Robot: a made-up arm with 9 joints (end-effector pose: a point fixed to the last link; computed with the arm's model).
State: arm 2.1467 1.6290 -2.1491 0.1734 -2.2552 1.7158 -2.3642 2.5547 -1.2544
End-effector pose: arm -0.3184 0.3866 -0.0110 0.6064 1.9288 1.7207
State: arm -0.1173 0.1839 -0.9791 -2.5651 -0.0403 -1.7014 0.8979 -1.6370 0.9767
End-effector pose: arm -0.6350 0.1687 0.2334 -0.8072 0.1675 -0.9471
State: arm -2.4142 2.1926 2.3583 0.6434 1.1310 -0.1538 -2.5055 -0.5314 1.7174
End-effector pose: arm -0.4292 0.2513 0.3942 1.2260 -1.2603 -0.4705
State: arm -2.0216 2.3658 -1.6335 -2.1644 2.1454 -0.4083 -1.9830 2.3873 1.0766
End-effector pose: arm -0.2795 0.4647 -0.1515 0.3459 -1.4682 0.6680
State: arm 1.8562 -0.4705 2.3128 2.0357 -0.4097 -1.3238 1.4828 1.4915 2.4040
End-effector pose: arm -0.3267 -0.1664 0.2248 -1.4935 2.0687 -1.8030
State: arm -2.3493 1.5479 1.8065 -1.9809 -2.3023 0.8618 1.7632 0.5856 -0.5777
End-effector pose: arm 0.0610 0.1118 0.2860 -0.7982 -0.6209 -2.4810
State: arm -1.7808 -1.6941 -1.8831 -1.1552 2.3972 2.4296 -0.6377 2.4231 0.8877
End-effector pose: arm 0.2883 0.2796 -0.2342 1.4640 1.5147 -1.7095
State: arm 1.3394 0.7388 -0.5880 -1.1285 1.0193 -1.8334 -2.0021 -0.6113 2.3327
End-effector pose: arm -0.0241 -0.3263 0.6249 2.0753 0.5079 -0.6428
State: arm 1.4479 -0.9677 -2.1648 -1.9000 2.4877 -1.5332 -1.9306 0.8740 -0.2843
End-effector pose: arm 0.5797 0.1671 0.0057 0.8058 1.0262 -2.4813
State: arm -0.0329 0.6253 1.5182 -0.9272 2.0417 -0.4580 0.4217 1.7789 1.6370
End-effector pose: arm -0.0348 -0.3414 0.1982 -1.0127 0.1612 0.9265
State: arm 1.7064 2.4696 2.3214 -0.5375 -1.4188 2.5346 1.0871 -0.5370 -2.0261
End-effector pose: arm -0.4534 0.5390 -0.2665 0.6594 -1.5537 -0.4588
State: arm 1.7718 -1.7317 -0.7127 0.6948 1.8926 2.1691 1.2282 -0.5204 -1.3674
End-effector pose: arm -0.3310 -0.2182 -0.3933 1.7312 -0.6294 0.6598
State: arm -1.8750 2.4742 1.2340 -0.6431 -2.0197 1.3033 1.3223 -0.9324 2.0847
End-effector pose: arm -0.0500 -0.1646 0.4021 -0.1246 -1.7840 -1.7990
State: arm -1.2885 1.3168 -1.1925 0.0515 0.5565 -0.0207 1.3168 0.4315 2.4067
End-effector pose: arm -0.1381 -0.0656 0.3714 1.8525 -1.0809 -1.5341
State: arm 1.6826 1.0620 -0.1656 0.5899 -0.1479 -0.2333 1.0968 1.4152 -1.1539
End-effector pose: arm -0.1305 -0.0785 -0.1294 -1.8503 -0.7448 -0.1816
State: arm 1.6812 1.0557 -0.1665 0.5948 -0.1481 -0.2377 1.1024 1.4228 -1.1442
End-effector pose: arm -0.1306 -0.0788 -0.1287 -1.8618 -0.7375 -0.1815
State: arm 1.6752 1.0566 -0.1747 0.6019 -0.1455 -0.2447 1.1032 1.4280 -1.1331
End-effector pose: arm -0.1278 -0.0805 -0.1265 -1.8772 -0.7544 -0.1849
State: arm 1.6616 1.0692 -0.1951 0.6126 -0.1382 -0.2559 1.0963 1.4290 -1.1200
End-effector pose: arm -0.1203 -0.0843 -0.1220 -1.8980 -0.8116 -0.1939
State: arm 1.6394 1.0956 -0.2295 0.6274 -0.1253 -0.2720 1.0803 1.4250 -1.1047
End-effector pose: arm -0.1076 -0.0892 -0.1139 -1.9212 -0.9170 -0.2086
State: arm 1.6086 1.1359 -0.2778 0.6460 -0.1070 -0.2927 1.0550 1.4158 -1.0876
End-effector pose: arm -0.0907 -0.0936 -0.1015 -1.9394 -1.0720 -0.2276
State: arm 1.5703 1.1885 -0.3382 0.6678 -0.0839 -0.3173 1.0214 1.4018 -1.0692
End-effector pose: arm -0.0714 -0.0948 -0.0841 -1.9421 -1.2722 -0.2478
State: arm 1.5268 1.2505 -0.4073 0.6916 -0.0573 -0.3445 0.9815 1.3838 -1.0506
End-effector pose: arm -0.0530 -0.0904 -0.0625 -1.9175 -1.5063 -0.2656
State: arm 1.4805 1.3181 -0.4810 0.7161 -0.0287 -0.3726 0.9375 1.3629 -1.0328
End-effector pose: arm -0.0386 -0.0795 -0.0388 -1.8574 -1.7581 -0.2781
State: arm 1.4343 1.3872 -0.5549 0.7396 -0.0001 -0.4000 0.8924 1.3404 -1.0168
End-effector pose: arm -0.0306 -0.0631 -0.0155 -1.7606 -2.0076 -0.2838
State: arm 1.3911 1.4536 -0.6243 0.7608 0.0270 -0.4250 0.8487 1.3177 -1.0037
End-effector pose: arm -0.0295 -0.0437 0.0050 -1.6339 -2.2354 -0.2831
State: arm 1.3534 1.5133 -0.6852 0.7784 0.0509 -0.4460 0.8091 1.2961 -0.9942
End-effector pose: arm -0.0341 -0.0248 0.0215 -1.4933 -2.4260 -0.2780
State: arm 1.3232 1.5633 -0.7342 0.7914 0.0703 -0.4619 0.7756 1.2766 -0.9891
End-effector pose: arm -0.0417 -0.0088 0.0336 -1.3580 -2.5714 -0.2707
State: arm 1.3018 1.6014 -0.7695 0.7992 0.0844 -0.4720 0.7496 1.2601 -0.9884
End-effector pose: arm -0.0495 0.0028 0.0417 -1.2462 -2.6706 -0.2641
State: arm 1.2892 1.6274 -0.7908 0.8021 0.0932 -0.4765 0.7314 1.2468 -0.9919
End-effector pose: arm -0.0553 0.0100 0.0467 -1.1679 -2.7293 -0.2588
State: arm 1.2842 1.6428 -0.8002 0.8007 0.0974 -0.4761 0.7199 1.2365 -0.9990
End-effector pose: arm -0.0585 0.0134 0.0493 -1.1233 -2.7565 -0.2556
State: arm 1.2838 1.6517 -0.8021 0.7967 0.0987 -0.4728 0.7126 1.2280 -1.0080
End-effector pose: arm -0.0597 0.0145 0.0505 -1.1008 -2.7654 -0.2536
